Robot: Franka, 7 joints.
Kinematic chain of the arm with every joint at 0, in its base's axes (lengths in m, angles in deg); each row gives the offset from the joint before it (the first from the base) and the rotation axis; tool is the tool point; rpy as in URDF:
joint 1: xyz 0 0 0.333 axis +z
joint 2: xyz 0 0 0 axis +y
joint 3: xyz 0 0 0.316 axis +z
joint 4: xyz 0.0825 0 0 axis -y
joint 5: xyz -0.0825 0 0.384 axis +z
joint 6: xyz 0 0 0 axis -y
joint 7: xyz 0.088 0 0 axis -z
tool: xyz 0 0 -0.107 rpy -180 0 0
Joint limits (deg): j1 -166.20..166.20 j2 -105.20..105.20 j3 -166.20..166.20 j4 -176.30..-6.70 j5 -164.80..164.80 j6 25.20..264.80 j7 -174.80..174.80
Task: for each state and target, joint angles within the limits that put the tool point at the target. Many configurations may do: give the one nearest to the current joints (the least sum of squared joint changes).
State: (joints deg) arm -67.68 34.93 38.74 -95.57 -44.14 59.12 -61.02
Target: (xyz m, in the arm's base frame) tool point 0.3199 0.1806 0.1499
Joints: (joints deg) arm -30.62 55.18 61.41 -125.92 -32.10 64.28 -61.02
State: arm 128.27 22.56 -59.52 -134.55 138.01 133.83 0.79
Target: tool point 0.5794 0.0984 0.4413
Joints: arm 89.65 20.54 -85.33 -119.95 139.08 134.13 0.79
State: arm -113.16 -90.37 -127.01 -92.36 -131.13 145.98 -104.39
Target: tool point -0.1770 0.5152 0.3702
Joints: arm -151.72 -86.91 -91.77 -120.72 -132.51 169.24 -104.39
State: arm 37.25 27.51 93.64 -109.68 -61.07 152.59 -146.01
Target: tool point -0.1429 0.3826 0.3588
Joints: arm -2.96 50.00 102.66 -154.67 -66.91 158.40 -146.01
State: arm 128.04 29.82 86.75 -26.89 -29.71 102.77 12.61
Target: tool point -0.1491 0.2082 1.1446
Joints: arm 99.15 15.31 87.79 -11.97 -30.26 138.55 12.61
